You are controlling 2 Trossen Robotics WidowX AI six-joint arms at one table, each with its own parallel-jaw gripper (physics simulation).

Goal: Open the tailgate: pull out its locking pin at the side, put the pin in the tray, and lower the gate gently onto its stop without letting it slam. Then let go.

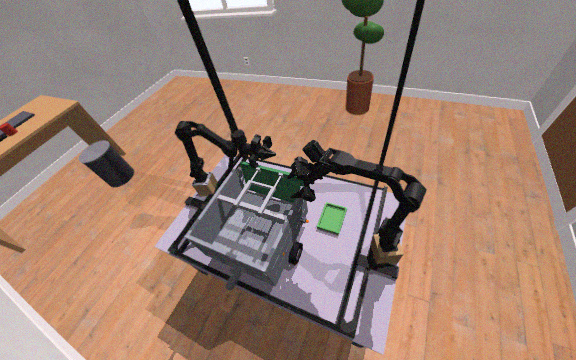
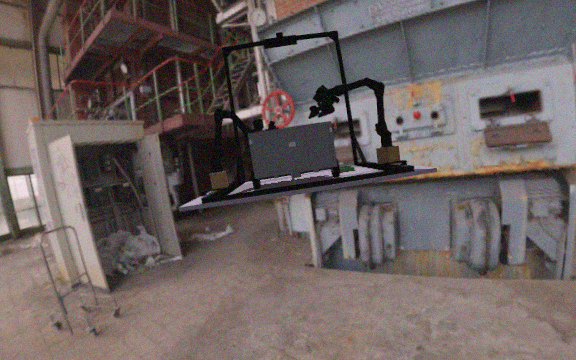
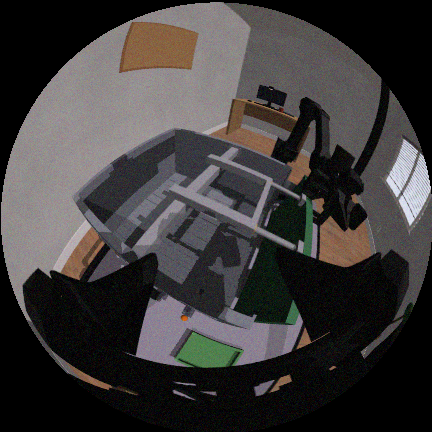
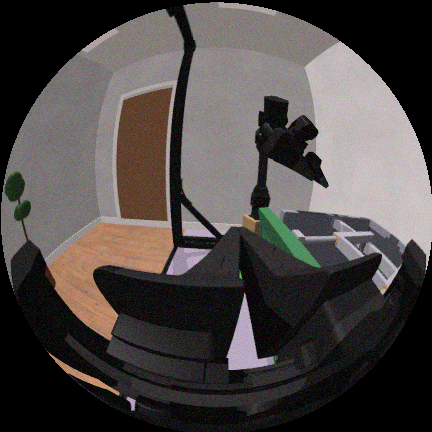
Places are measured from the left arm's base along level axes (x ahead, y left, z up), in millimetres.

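Pixels of known places: left gripper, between the fingertips: [image 1: 289, 187] [image 2: 313, 117] [image 3: 217, 257] [image 4: 320, 183]; right gripper, between the fingertips: [image 1: 276, 154] [image 3: 344, 229] [image 4: 236, 233]; left arm's base, origin of its link: [image 1: 388, 244] [image 2: 387, 146] [image 4: 256, 216]; right arm's base, origin of its link: [image 1: 201, 178] [image 2: 217, 172].
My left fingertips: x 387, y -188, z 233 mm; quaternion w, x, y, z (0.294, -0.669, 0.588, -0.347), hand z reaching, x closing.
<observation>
For each thing: its top centre in the pictures, then the offset to it from my left fingertips. "spot": a spot on its surface instead.
- grey trailer, centre of its top: [image 3: 186, 164] [image 4: 391, 245] [image 1: 244, 211] [image 2: 288, 129] dz -59, dx +200, dy +51 mm
- locking pin, centre of its top: [image 3: 192, 304] [image 1: 300, 218] dz -224, dx -22, dy +20 mm
- green tray, centre of its top: [image 3: 209, 357] [image 1: 332, 216] [image 2: 342, 167] dz -327, dx -183, dy -26 mm
- black wheel, centre of its top: [image 1: 294, 248] dz -245, dx +17, dy +161 mm
- hitch, a spot on its surface: [image 1: 233, 279] spot: dz -267, dx +298, dy +266 mm
The green tailgate [image 1: 287, 188] [image 3: 270, 280] [image 4: 284, 240] stands upright at the back end of the grey trailer [image 1: 212, 220] [image 2: 292, 152] [image 3: 145, 177]. An orange-tipped piece, apparently the locking pin [image 1: 307, 220] [image 3: 184, 318], sticks out at the trailer's side. The green tray [image 1: 332, 219] [image 3: 207, 349] lies empty beside the trailer. My left gripper [image 1: 297, 180] [image 2: 315, 111] [image 3: 217, 257] [image 4: 321, 183] is open and empty, above the trailer's near back corner. My right gripper [image 1: 267, 156] [image 3: 344, 229] [image 4: 236, 233] is shut and empty, just outside the tailgate. The gate's stop cannot be made out.
Light grey bars [image 1: 247, 204] [image 3: 215, 202] cross the open trailer bed and reach the tailgate. A black wheel [image 1: 296, 253] shows on the trailer's side. Black frame posts [image 1: 395, 100] [image 4: 176, 150] rise from the table. A hitch [image 1: 233, 279] sticks out at the trailer's front.
</observation>
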